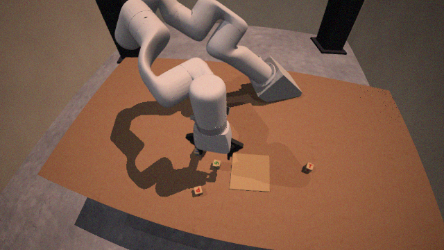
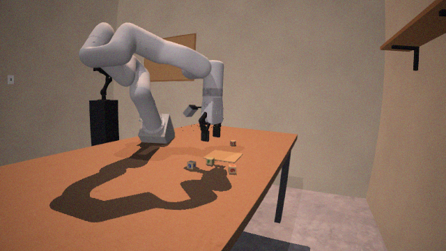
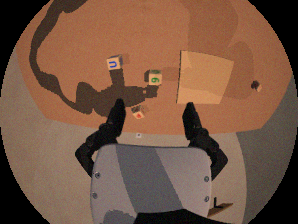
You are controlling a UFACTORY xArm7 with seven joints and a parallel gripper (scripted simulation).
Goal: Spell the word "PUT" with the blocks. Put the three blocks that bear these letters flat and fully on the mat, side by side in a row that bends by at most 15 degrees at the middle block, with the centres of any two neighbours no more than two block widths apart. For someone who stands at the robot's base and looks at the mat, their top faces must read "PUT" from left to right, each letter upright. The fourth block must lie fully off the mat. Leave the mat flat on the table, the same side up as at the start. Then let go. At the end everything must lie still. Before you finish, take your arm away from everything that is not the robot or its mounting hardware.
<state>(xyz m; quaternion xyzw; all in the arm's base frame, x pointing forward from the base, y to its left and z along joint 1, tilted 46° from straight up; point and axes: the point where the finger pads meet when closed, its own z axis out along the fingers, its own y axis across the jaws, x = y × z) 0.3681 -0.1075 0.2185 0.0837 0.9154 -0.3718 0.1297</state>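
Now: the P block 100 mm ahead of my hand, 70 mm to the right of it and 100 mm below it. Also, from my hand: T block: 40 mm ahead, 340 mm to the left, 100 mm below; then tan mat: 30 mm ahead, 120 mm to the left, 110 mm below.
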